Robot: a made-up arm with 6 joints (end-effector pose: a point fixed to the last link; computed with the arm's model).
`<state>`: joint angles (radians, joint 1 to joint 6).
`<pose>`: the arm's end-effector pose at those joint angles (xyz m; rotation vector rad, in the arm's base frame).
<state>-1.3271 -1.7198 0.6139 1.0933 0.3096 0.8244</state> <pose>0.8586 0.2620 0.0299 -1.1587 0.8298 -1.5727</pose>
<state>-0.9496 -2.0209 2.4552 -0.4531 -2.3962 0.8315</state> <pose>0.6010 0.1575 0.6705 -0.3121 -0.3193 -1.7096</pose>
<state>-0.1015 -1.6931 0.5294 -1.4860 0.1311 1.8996</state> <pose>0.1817 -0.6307 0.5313 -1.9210 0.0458 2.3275</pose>
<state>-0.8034 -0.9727 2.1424 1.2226 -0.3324 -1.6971</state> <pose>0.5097 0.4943 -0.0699 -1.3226 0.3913 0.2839</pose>
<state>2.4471 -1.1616 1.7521 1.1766 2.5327 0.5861</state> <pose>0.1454 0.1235 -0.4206 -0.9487 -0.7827 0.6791</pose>
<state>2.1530 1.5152 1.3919 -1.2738 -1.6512 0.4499</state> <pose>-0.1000 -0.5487 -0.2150 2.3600 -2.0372 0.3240</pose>
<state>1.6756 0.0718 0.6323 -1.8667 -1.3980 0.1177</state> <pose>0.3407 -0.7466 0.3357 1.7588 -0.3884 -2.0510</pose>
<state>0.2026 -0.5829 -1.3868 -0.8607 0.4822 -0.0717</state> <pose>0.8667 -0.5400 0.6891 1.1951 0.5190 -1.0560</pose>
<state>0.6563 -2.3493 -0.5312 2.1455 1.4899 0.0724</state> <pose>0.4838 0.1149 0.1192 -1.1330 0.0383 -0.5256</pose>
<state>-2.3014 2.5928 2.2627 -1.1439 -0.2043 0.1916</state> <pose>-0.4041 -0.0171 0.0492 -0.5857 0.0879 2.2701</pose>
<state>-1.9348 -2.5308 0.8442 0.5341 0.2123 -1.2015</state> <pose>0.7584 0.3140 0.1768 -2.5754 -1.2067 -1.3108</pose>
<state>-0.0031 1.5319 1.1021 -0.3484 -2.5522 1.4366</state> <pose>0.2425 0.3882 0.7267 0.2417 1.6603 2.2700</pose>
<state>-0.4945 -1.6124 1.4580 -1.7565 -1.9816 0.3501</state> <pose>0.6453 0.2992 0.3540 -1.2148 -1.5378 -0.6967</pose>
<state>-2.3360 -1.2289 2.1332 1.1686 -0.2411 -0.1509</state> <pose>0.6852 -0.1990 -0.1225 1.9723 -0.6683 2.3035</pose>
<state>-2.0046 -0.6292 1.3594 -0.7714 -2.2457 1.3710</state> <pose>0.6821 0.5981 -0.3235 -1.3392 0.2381 -0.2497</pose>
